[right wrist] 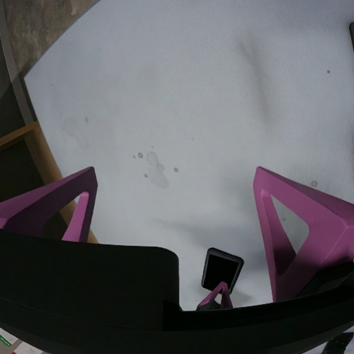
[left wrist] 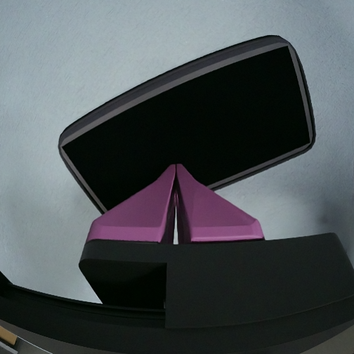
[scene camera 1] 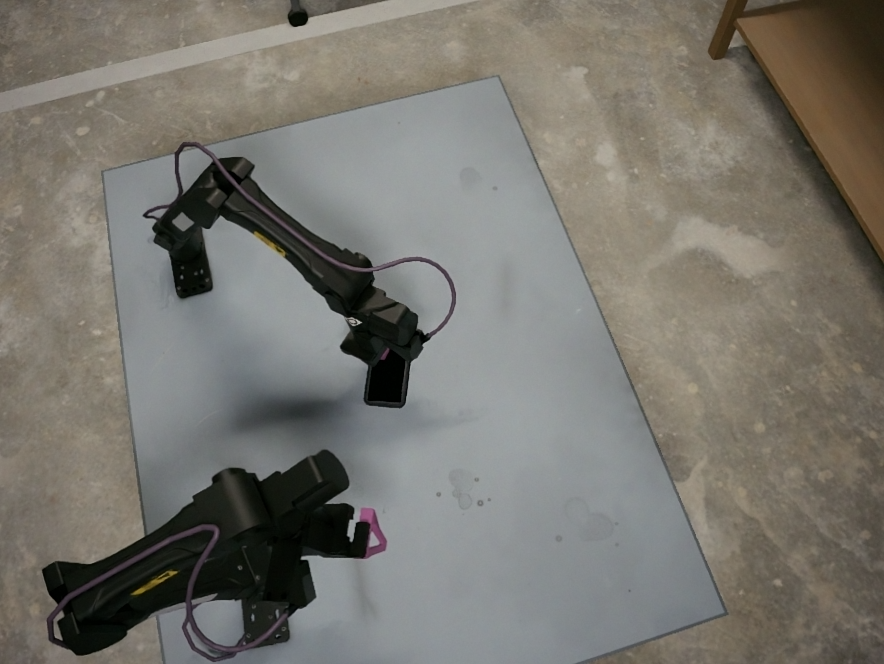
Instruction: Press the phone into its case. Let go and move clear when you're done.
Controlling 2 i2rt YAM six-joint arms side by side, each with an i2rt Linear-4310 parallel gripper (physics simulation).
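The phone (scene camera 1: 388,384) (left wrist: 200,115) (right wrist: 220,269) shows as a black screen framed by the dark grey rim of its case (left wrist: 170,80) on the mat. How deep the phone sits in the case cannot be told. My left gripper (scene camera 1: 385,354) (left wrist: 175,173) (right wrist: 223,282) is shut and empty, its two pink tips together over the phone near one long edge. Whether they touch the screen cannot be told. My right gripper (scene camera 1: 378,536) (right wrist: 174,175) is wide open and empty, apart from the phone, towards the bottom of the scene view.
The blue-grey mat (scene camera 1: 514,400) lies under both arms, on a concrete floor (scene camera 1: 714,300). A wooden shelf (scene camera 1: 821,92) stands at the upper right of the scene view, beyond the mat. A black-tipped leg (scene camera 1: 298,17) shows at the top edge.
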